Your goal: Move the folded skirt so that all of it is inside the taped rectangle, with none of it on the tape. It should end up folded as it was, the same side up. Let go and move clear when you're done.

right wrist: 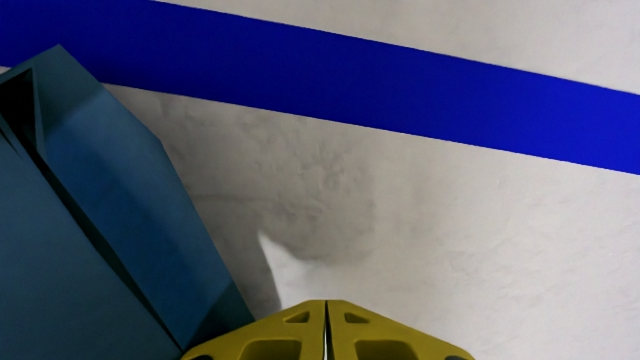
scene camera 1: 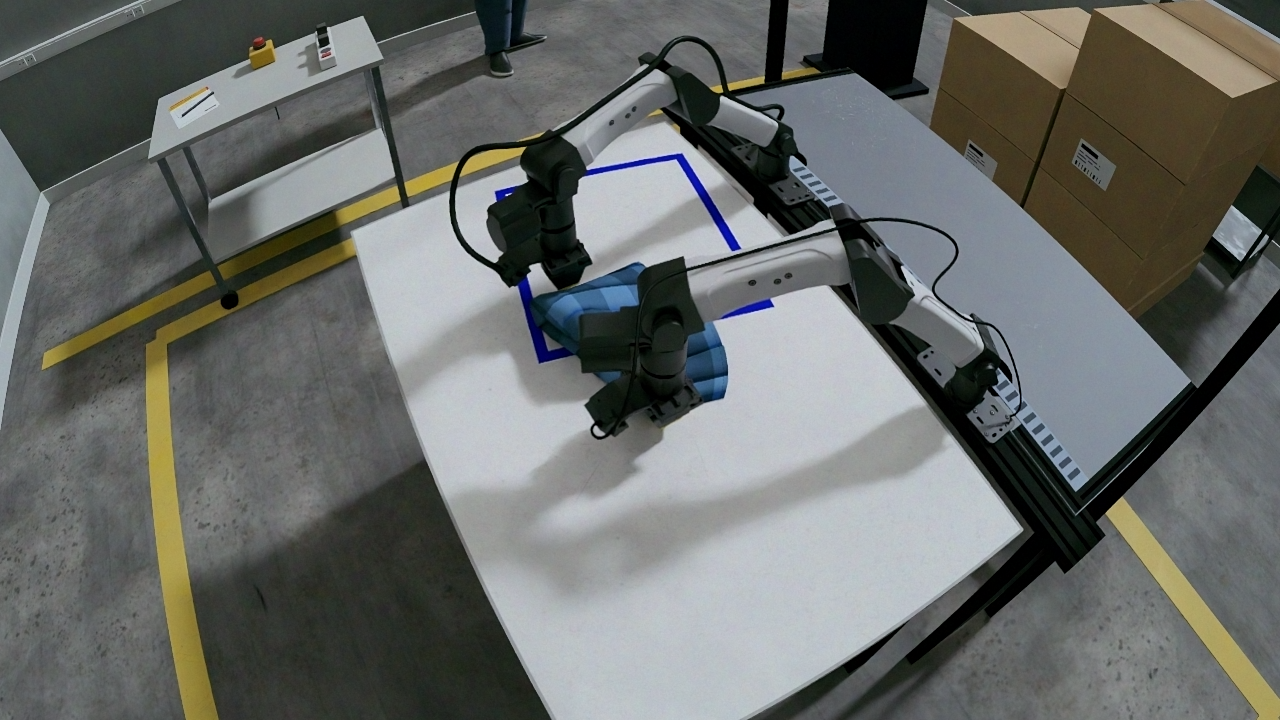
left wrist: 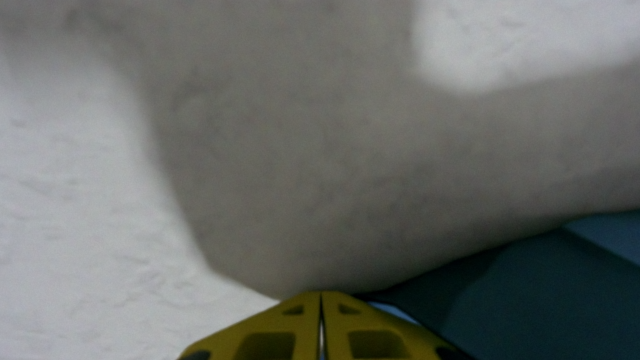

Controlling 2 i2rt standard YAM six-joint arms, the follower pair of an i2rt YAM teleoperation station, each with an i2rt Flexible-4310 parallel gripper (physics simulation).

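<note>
The folded blue checked skirt [scene camera 1: 707, 365] [left wrist: 530, 295] [right wrist: 125, 210] lies partly inside the blue taped rectangle [scene camera 1: 709, 203] [right wrist: 350, 80] and extends across its lower side in scene camera 1. A corner of the skirt overlaps the tape at the upper left of the right wrist view. My left gripper [scene camera 1: 660, 427] [left wrist: 321, 306] is shut, its tips low at the skirt's lower edge, outside the rectangle. My right gripper [scene camera 1: 562, 282] [right wrist: 325, 315] is shut beside the skirt's upper left edge, inside the rectangle. The arms hide the middle of the skirt and parts of the tape.
Both arms reach over the white table [scene camera 1: 760, 555] from its right edge, the left arm crossing above the skirt and the tape's lower right part. A grey table [scene camera 1: 1011, 232] adjoins on the right. Stacked cardboard boxes [scene camera 1: 1136, 134] stand beyond it.
</note>
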